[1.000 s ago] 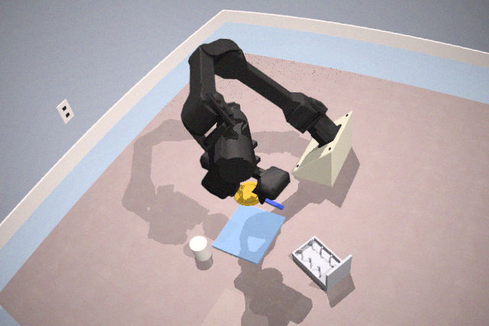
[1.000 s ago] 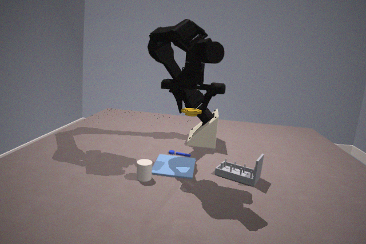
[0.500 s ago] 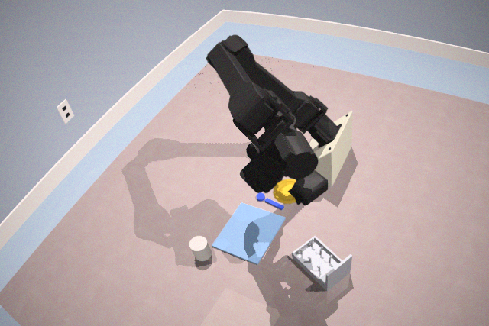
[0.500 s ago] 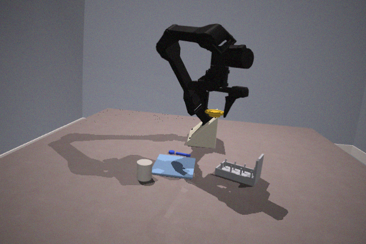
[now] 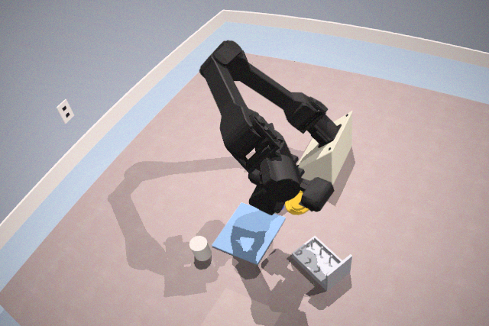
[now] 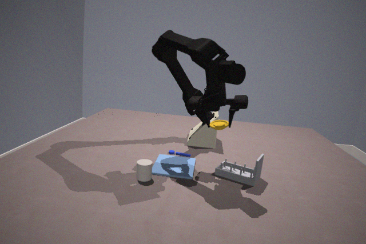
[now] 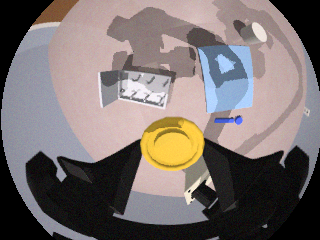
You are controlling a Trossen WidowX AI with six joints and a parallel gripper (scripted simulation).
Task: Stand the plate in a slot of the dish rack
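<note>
My gripper tip is 120 mm above the dish rack, 70 mm to the right of it and 50 mm short of it. Round my gripper tip: blue mat: 140 mm below, 130 mm to the right, 40 mm ahead; yellow plate: 10 mm above; blue spoon: 140 mm to the right, 140 mm below, 70 mm behind.
</note>
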